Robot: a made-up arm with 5 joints. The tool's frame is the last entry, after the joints.
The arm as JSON. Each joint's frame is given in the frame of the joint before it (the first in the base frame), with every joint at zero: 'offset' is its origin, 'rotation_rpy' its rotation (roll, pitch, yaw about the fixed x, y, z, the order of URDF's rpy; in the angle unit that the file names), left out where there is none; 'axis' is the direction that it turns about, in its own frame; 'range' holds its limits. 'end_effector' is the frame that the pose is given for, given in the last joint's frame.
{
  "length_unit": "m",
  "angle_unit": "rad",
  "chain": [
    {
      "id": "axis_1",
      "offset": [
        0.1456,
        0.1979,
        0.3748
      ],
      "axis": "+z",
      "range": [
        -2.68,
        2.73
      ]
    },
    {
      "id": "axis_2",
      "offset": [
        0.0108,
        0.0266,
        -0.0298
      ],
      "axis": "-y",
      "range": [
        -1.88,
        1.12
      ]
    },
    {
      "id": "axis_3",
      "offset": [
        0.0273,
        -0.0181,
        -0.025
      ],
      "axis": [
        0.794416,
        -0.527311,
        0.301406
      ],
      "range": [
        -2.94,
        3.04
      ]
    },
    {
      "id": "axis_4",
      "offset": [
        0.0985,
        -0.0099,
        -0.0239
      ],
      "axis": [
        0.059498,
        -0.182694,
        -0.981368
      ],
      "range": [
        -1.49,
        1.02
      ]
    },
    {
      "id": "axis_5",
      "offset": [
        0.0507,
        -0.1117,
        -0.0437
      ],
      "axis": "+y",
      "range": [
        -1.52,
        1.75
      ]
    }
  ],
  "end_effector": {
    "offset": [
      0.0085,
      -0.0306,
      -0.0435
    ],
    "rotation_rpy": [
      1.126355,
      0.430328,
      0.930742
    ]
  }
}
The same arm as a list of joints. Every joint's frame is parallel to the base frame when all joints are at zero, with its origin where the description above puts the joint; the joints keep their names.
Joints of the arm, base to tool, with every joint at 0 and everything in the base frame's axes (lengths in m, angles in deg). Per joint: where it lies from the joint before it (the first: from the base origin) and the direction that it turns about. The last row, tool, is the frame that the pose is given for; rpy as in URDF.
axis_1: axis +z origin 0.1456 0.1979 0.3748
axis_2: axis -y origin 0.0108 0.0266 -0.0298
axis_3: axis 0.794416 -0.527311 0.301406 origin 0.0273 -0.0181 -0.0250
axis_4: axis 0.059498 -0.182694 -0.981368 origin 0.0985 -0.0099 -0.0239
axis_5: axis +y origin 0.0507 -0.1117 -0.0437
tool: origin 0.0085 -0.0306 -0.0435 rpy 64.54 24.66 53.33
Joint limits (deg, base to tool): -153.55..156.42 -107.72..64.17 -168.45..174.18 -85.37..58.44 -87.09..100.27

